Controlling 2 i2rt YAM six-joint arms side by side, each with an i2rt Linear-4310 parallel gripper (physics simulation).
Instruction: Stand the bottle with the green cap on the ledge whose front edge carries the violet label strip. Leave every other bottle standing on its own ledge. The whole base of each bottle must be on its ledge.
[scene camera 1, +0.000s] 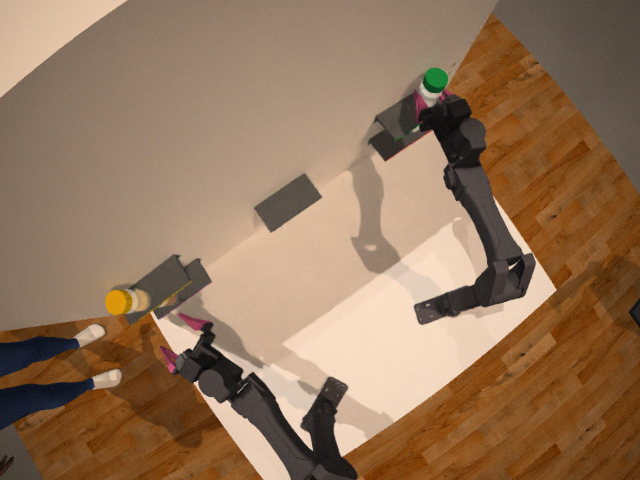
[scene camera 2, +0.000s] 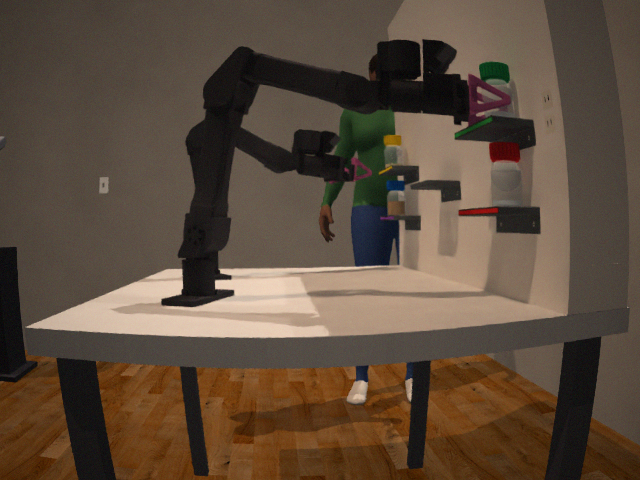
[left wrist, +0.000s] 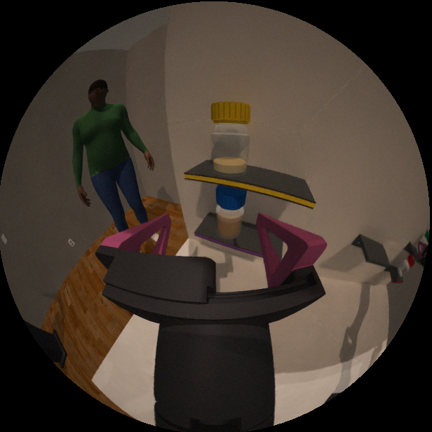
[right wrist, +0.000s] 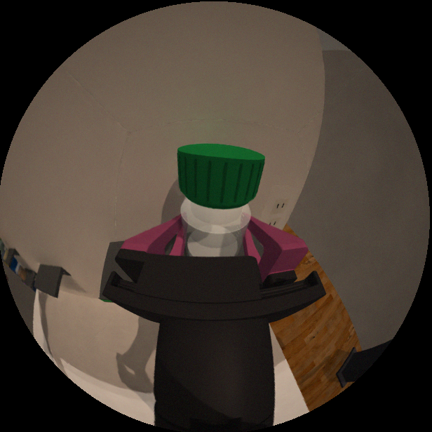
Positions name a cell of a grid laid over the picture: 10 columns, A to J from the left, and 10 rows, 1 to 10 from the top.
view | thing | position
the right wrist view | my right gripper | E6
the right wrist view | green-capped bottle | F5
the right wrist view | green-strip ledge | C7
